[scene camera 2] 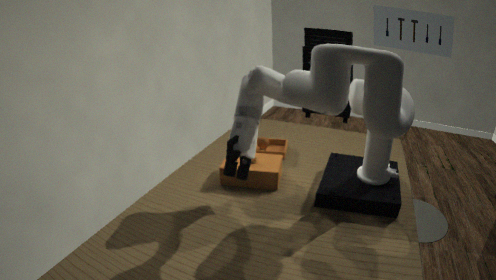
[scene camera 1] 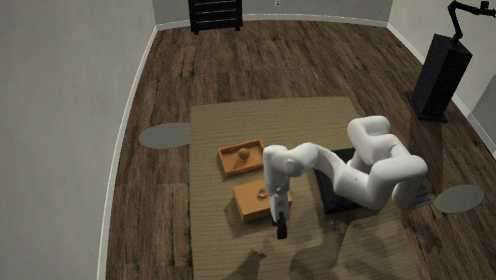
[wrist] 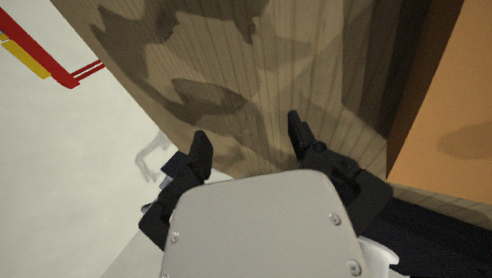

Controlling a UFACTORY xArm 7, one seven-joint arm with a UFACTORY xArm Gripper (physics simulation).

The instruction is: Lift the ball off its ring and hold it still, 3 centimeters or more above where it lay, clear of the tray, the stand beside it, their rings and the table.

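Places are measured from the arm's base along level axes (x ahead, y left, z up), in millimetres.
Pixels of known places: gripper, fingertip midpoint: (scene camera 2: 235, 178) (scene camera 1: 279, 231) (wrist: 246, 130); arm's base, link origin: (scene camera 2: 373, 175) (wrist: 365, 245).
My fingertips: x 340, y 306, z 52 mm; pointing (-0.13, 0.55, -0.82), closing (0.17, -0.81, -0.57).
For each thing: its top centre in the pictures, then the offset to it from my fingertips. "*": a spot on its surface instead. Level surfaces: height alone.
- orange-brown ball, top centre: (scene camera 2: 263, 137) (scene camera 1: 243, 150) dz -49, dx +153, dy -393 mm
- shallow orange tray, top centre: (scene camera 2: 263, 144) (scene camera 1: 244, 155) dz -80, dx +153, dy -392 mm
- small empty ring, surface spot: (scene camera 1: 262, 193) * dz -44, dx +66, dy -183 mm
- wooden table, surface height: dz -108 mm
An orange-brown ball (scene camera 1: 244, 153) (scene camera 2: 262, 144) rests inside the shallow orange tray (scene camera 1: 245, 170) (scene camera 2: 286, 148); its ring cannot be made out beneath it. The orange block-shaped stand (scene camera 1: 248, 202) (scene camera 2: 267, 176) (wrist: 450, 90) is beside the tray, with a small empty ring (scene camera 1: 262, 193) on top. My gripper (scene camera 1: 281, 235) (scene camera 2: 236, 176) (wrist: 246, 130) is open and empty, tilted, past the stand's side that faces away from the tray. It is apart from the ball. The ball and tray do not show in the wrist view.
The arm's black base plate (scene camera 1: 332, 200) (scene camera 2: 357, 192) stands on the wooden table (scene camera 1: 210, 240) (scene camera 2: 150, 200) to the right of the stand. The arm's forearm and wrist hang over the stand's right part and beside the tray's right end in scene camera 1.
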